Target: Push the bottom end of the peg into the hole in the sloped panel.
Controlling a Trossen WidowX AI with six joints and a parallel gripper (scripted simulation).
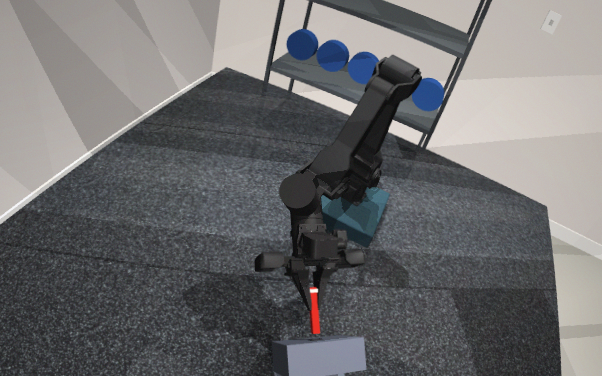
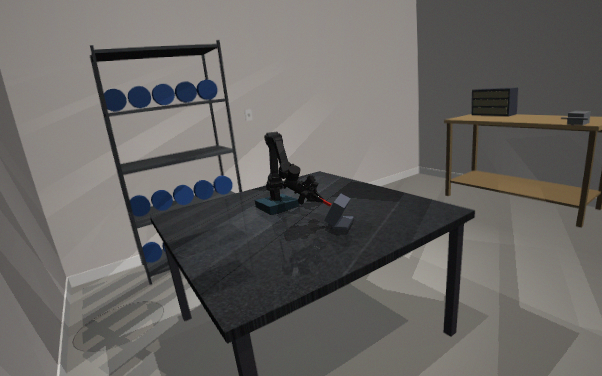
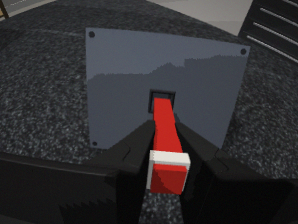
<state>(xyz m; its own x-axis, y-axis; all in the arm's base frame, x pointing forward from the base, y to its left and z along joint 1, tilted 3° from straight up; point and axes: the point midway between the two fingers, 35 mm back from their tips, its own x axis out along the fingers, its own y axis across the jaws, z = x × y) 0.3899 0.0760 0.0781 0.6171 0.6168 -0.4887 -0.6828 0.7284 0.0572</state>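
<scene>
Right now the grey sloped panel is 50 mm to the left of my gripper tip, 50 mm ahead of it and 40 mm below it. The rest, counted from my gripper tip: red peg 10 mm to the right, 10 mm behind, 10 mm above.
</scene>
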